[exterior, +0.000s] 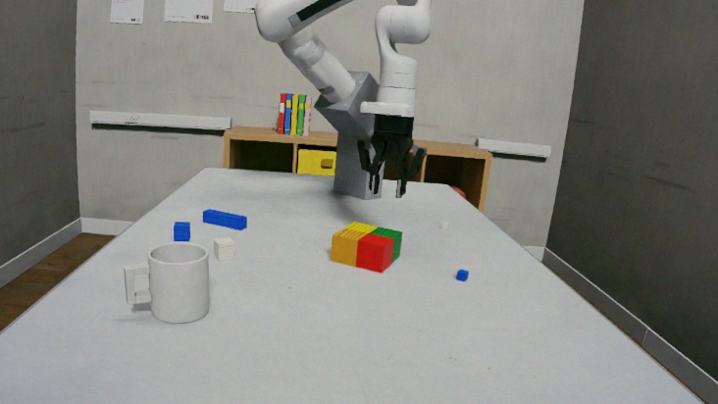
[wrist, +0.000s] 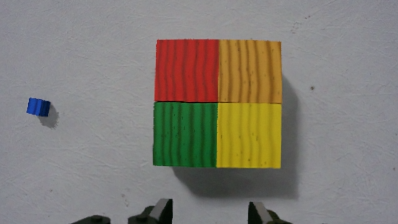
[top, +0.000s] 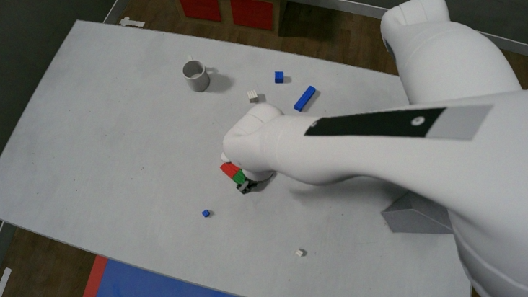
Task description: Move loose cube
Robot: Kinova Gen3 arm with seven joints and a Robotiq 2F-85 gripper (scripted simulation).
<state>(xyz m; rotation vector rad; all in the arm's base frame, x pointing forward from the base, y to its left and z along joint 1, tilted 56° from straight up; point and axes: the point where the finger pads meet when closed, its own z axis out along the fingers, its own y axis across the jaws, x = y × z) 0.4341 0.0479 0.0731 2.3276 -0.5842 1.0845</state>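
My gripper is now 10 cm above the green cube, 5 cm short of it and 2 cm to the left of it. The rest, counted from my hand: yellow cube (10 cm below, 5 cm to the right, 1 cm ahead); then red cube (10 cm below, 9 cm ahead, 5 cm to the right); then orange cube (10 cm below, 9 cm to the right, 5 cm ahead).
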